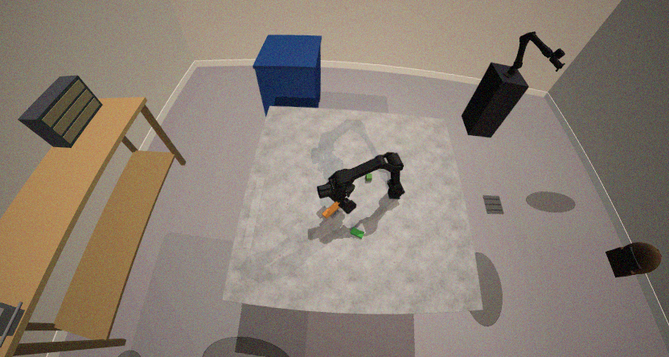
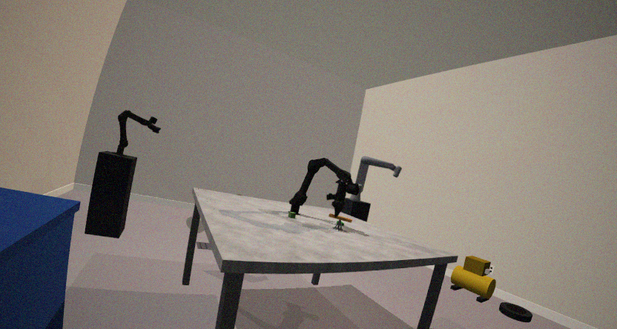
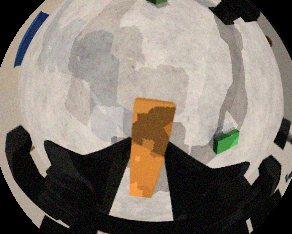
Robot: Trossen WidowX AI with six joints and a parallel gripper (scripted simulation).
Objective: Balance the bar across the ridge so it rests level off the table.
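The orange bar lies 20 mm to the left of my gripper tip and 20 mm ahead of it. Round my gripper tip: green cube (210 mm to the right, 170 mm behind, 50 mm below).
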